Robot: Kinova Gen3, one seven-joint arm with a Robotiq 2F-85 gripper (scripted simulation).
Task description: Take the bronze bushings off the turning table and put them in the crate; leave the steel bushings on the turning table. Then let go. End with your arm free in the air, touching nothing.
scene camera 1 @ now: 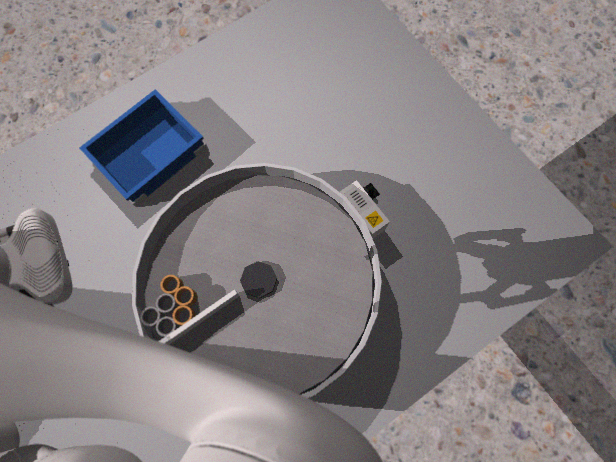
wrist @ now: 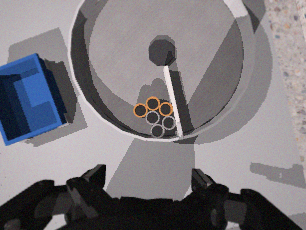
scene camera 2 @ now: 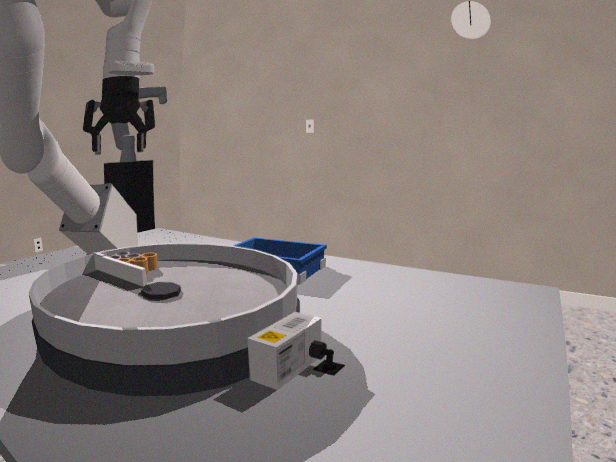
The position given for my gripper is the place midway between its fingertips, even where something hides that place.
Observation:
In view: my gripper (scene camera 2: 119, 153), a blue crate (scene camera 1: 152, 133) and a round turning table (scene camera 1: 302, 270).
My gripper is seen too in the wrist view (wrist: 148, 176). The blue crate also shows in scene camera 2 (scene camera 2: 296, 253). The round turning table also shows in the wrist view (wrist: 122, 57) and in scene camera 2 (scene camera 2: 179, 292).

